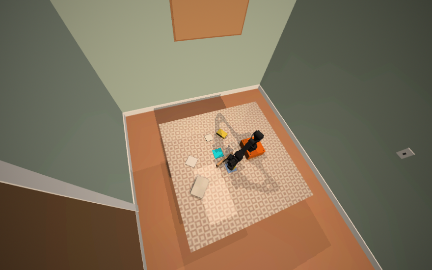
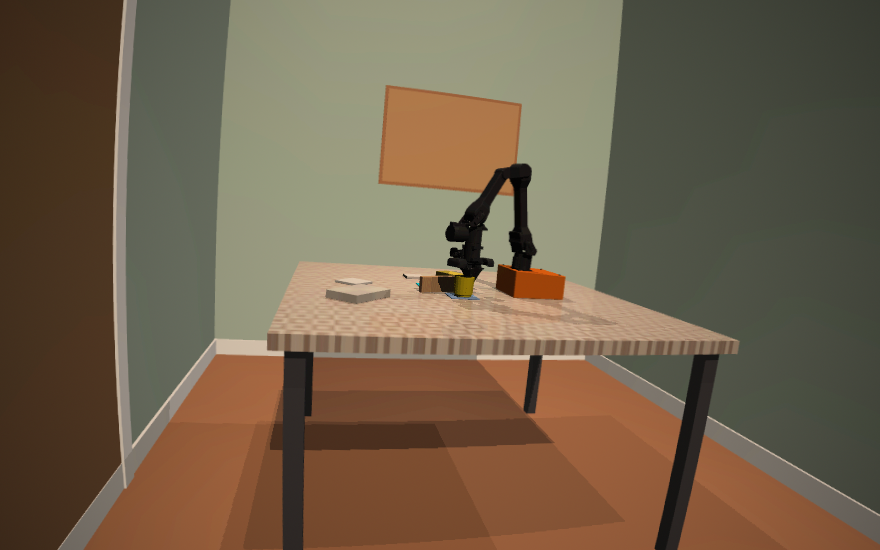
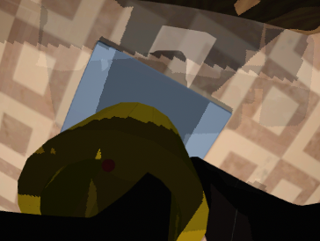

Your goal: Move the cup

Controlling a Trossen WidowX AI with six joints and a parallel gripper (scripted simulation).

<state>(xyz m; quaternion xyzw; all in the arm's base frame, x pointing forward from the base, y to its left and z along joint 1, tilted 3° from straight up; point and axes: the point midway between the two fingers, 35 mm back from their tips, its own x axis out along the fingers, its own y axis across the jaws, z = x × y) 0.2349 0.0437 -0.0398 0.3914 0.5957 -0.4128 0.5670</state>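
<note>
The cyan block lies 7 cm ahead of my gripper tip, 19 cm to the right of it and 4 cm below it. From my gripper tip the other things lie so: grey slab: 40 cm ahead, 3 cm to the left, 2 cm below; then wooden stick: 5 cm ahead, 9 cm to the right, 2 cm below; then yellow cup: 2 cm ahead, 1 cm to the left.
</note>
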